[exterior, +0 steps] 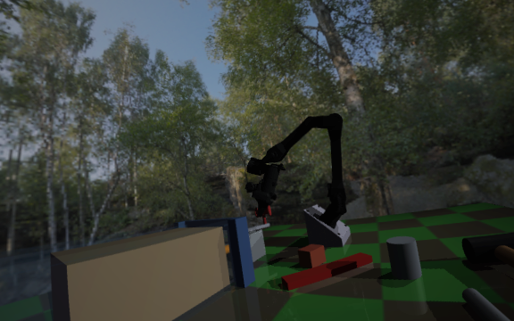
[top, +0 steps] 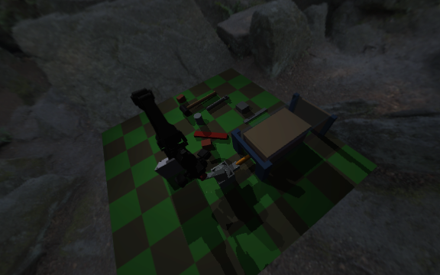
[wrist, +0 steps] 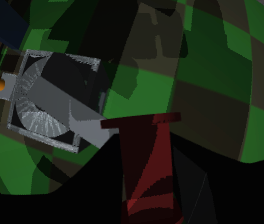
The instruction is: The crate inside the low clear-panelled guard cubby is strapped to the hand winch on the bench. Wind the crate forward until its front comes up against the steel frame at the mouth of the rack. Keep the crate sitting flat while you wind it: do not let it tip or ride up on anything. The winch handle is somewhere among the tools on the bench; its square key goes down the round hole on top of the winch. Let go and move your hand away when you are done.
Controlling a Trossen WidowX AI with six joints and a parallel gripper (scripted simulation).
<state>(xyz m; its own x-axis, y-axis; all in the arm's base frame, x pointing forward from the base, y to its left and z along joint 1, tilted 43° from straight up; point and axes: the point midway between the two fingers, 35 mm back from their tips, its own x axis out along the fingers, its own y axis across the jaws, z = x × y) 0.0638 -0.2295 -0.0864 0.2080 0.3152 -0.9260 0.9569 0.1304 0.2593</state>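
My gripper tip is 30 mm short of the winch handle and 30 mm above it. The rest, counted from my gripper tip: winch (100 mm below, 70 mm ahead, 30 mm to the right); then blue steel frame (250 mm ahead, 30 mm to the right, 20 mm below); then red grip (20 mm to the left).
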